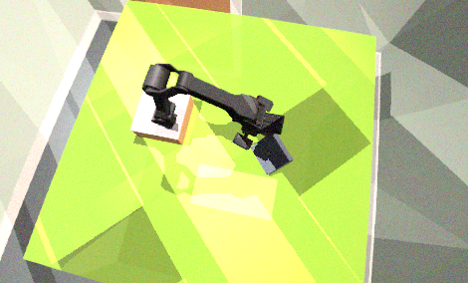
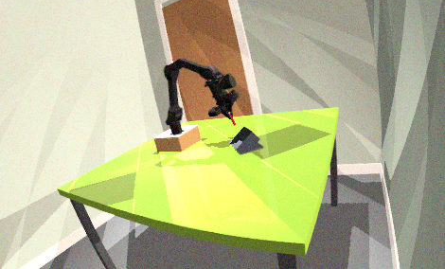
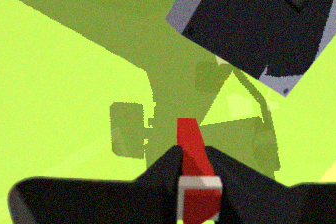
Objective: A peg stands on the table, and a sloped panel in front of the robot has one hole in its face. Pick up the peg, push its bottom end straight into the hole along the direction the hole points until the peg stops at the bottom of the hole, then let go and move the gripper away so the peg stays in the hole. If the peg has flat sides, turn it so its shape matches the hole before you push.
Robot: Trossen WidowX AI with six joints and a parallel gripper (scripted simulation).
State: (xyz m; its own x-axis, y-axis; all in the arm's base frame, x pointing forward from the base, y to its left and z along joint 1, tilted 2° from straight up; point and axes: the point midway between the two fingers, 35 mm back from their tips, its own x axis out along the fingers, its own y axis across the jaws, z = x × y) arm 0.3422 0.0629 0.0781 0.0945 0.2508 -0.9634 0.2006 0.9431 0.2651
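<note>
Right now my gripper tip is 10 cm above the sloped panel, 9 cm short of it and 6 cm to the left of it. The rest, counted from my gripper tip: red peg 2 cm above.
</note>
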